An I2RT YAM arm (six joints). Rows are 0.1 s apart.
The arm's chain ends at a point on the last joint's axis. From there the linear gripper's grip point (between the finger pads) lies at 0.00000 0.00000 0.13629 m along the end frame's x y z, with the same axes.
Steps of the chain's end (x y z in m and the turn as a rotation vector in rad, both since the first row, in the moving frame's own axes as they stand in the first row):
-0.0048, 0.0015, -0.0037, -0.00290, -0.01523, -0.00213
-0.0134, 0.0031, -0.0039, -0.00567, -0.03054, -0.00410
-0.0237, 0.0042, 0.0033, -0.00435, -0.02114, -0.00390
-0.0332, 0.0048, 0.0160, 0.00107, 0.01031, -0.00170
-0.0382, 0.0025, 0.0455, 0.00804, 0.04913, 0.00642
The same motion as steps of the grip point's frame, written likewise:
-0.0069, 0.0019, -0.0037, -0.00290, -0.01523, -0.00213
-0.0176, 0.0039, -0.0040, -0.00567, -0.03054, -0.00410
-0.0266, 0.0048, 0.0033, -0.00435, -0.02114, -0.00390
-0.0318, 0.0047, 0.0160, 0.00107, 0.01031, -0.00170
-0.0315, 0.0014, 0.0453, 0.00804, 0.04913, 0.00642

